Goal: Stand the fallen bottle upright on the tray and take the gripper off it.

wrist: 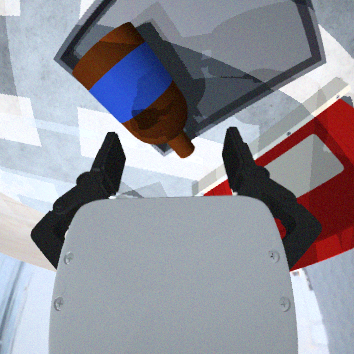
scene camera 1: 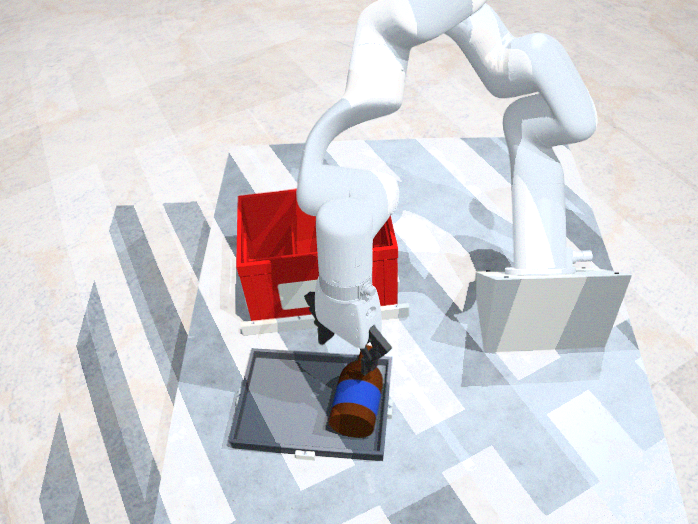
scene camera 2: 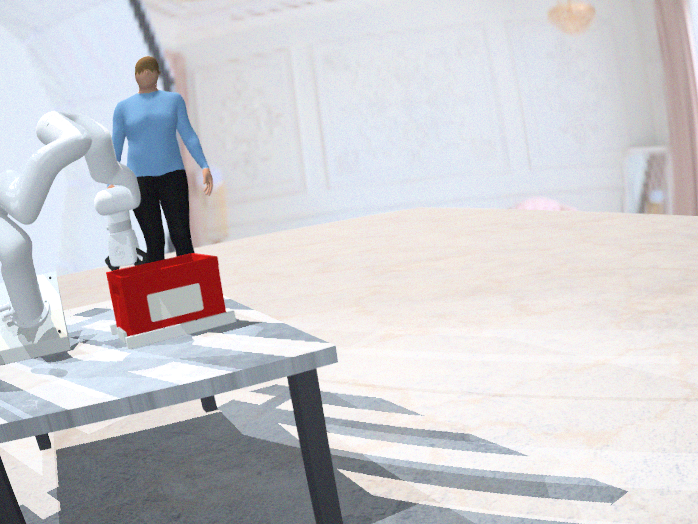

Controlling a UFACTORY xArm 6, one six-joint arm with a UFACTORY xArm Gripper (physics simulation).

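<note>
The brown bottle with a blue label lies on its side along the right part of the dark grey tray in scene camera 1. Its base faces that camera and its neck points toward the red crate, close to the tray's far right corner. My gripper is open and empty, above the neck end of the bottle. In the wrist view the neck points in between the spread fingers. In scene camera 1 one finger overlaps the neck; whether they touch cannot be told. The bottle and tray do not show in scene camera 2.
A red divided crate stands beyond the tray, close behind my gripper, with a pale strip along its foot. The arm's base block stands at the right. A person stands behind the table.
</note>
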